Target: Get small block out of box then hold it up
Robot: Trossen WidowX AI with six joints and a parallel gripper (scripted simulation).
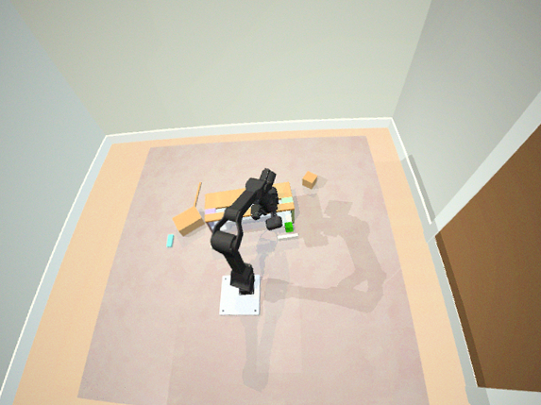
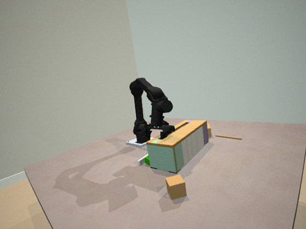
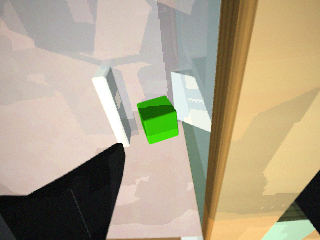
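My gripper tip is now 7 cm above the green block, 4 cm to the left of it and 2 cm past it. Also, from my gripper tip: orange cube: 23 cm ahead, 16 cm to the right, 6 cm below; thin stick: 41 cm to the left, 21 cm ahead, 8 cm below; box: 13 cm to the left, 3 cm below, 3 cm ahead.
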